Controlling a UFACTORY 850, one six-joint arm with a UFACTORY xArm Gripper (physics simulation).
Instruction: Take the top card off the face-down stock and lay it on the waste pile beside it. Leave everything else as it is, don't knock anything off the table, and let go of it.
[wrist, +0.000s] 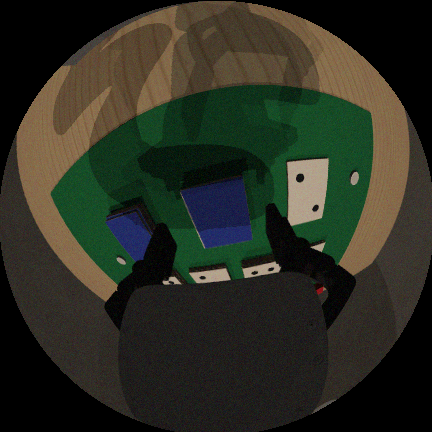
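A blue card (218, 212) lies face down at the middle of the wrist view, on the green mat side of the fingers, and covers what is under it. The waste pile's own cards cannot be made out beneath it. The face-down stock (131, 233), a slightly uneven stack with blue backs, lies to the left, partly behind the left finger. My gripper (216, 226) is open wide and empty, with one finger to the left of the blue card and the other to its right, both apart from it.
A white card with two black dots (309, 192) lies on the green mat (340, 120) at the right. More white cards (210, 275) (261, 270) lie near the gripper's body, partly hidden. Small pale discs (354, 177) (121, 260) lie at both sides. Wooden table (392, 150) surrounds the mat.
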